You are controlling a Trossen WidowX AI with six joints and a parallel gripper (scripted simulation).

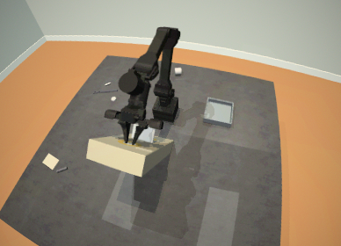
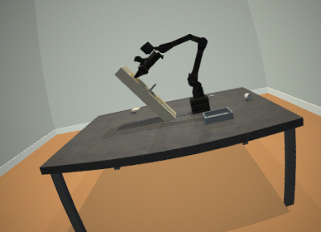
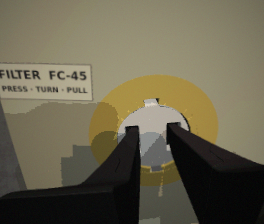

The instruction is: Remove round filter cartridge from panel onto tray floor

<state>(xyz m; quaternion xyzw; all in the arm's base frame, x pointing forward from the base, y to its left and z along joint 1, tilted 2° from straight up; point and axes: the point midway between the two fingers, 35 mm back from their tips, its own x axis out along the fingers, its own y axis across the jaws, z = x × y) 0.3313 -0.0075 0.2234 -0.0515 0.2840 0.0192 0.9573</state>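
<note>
The round grey filter cartridge lies 10 mm ahead of my gripper tip and 10 mm below it. Round my gripper tip: grey tray: 430 mm behind, 290 mm to the left, 270 mm below; then cream block: 110 mm ahead, 500 mm to the right, 270 mm below.
</note>
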